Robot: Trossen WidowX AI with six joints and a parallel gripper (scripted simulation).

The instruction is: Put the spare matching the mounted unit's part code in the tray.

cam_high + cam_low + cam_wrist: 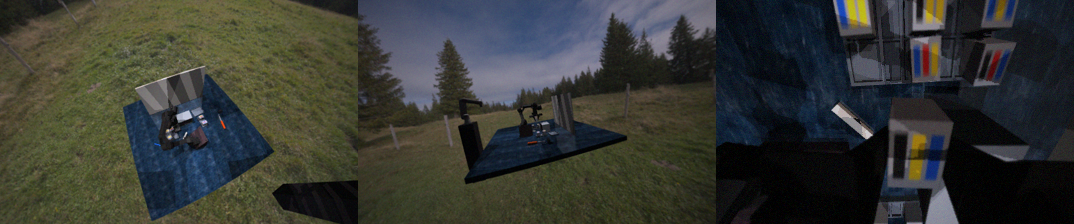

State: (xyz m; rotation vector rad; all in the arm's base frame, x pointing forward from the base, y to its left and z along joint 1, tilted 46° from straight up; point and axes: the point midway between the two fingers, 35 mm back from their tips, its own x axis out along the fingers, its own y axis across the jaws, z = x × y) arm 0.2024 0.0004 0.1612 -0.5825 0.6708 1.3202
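Right now my gripper tip is 310 mm to the left of the flat grey tray, 120 mm above it and 110 mm short of it. Round my gripper tip: mounted unit: 110 mm to the right, 80 mm ahead, 70 mm below; blue pen: 230 mm to the left, 110 mm below, 60 mm behind; grey spare block: 20 mm above.
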